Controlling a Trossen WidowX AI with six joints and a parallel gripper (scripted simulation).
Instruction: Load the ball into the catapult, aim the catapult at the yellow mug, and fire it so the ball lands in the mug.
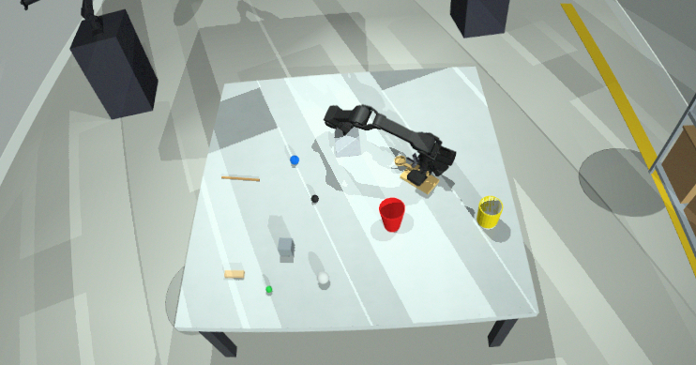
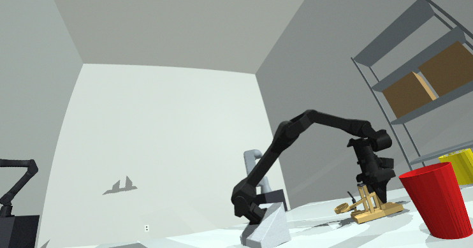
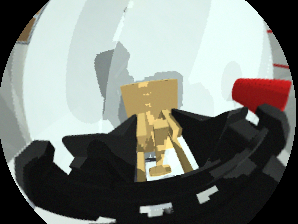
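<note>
Now: the black ball 20 mm behind my gripper tip, 450 mm to the right of it and 20 mm below it. The rest, counted from my gripper tip: yellow mug (220 mm ahead, 190 mm to the left); wooden catapult (60 mm behind, 40 mm to the right, 20 mm above); red cup (160 mm ahead, 170 mm to the right).
</note>
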